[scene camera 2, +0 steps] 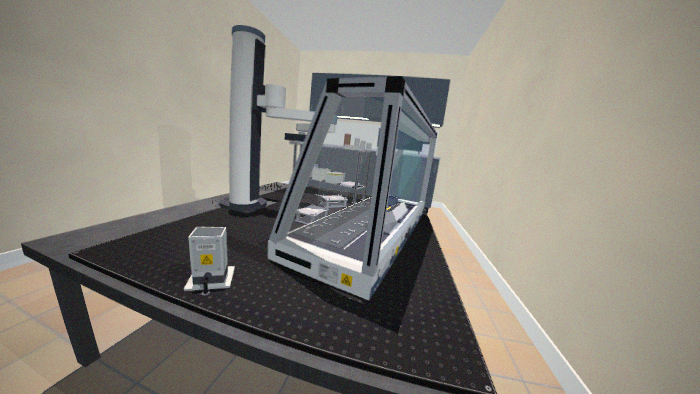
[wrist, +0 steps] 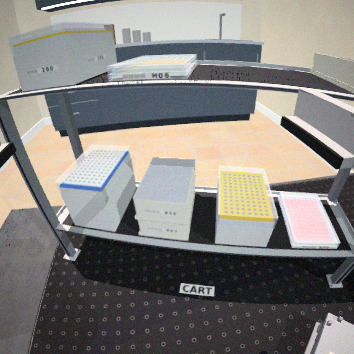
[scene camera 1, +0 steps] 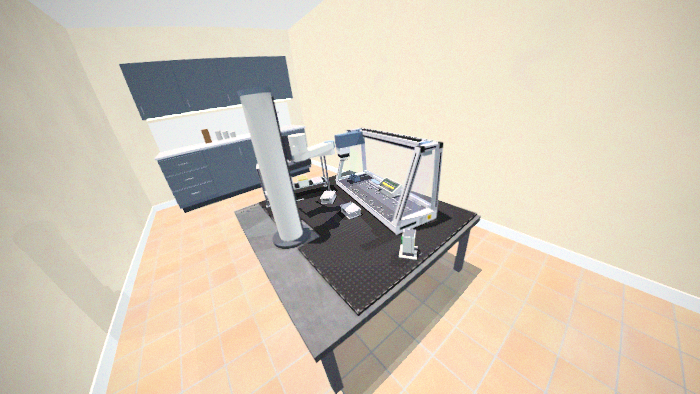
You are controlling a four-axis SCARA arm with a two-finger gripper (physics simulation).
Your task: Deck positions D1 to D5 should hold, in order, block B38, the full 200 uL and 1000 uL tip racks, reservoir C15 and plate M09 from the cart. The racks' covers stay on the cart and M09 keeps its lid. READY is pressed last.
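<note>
My gripper (wrist: 146, 111) is open and empty, before the cart (wrist: 200, 244), its fingers at the wrist view's side edges. On the lower shelf, from left, stand a blue-edged covered tip rack (wrist: 95, 167), block B38 (wrist: 167, 184) stacked on a like block (wrist: 162, 230), a yellow covered tip rack (wrist: 245, 195) and a pink lidded plate (wrist: 310, 220) with an unreadable label. The upper shelf holds a yellow-striped box (wrist: 65, 57) marked 200 and a lidded plate M06 (wrist: 152, 67). I cannot make out C15. The deck (scene camera 1: 367, 195) (scene camera 2: 320, 235) shows corner marks.
The deck's frame (scene camera 1: 407, 190) (scene camera 2: 382, 175) has uprights and top rails. Two low white stands (scene camera 1: 328, 197) (scene camera 1: 351, 210) lie between arm column (scene camera 1: 272, 165) (scene camera 2: 242, 120) and deck. A grey box device (scene camera 1: 408, 241) (scene camera 2: 207, 252) stands near the table edge. A cart post (wrist: 35, 180) rises at left.
</note>
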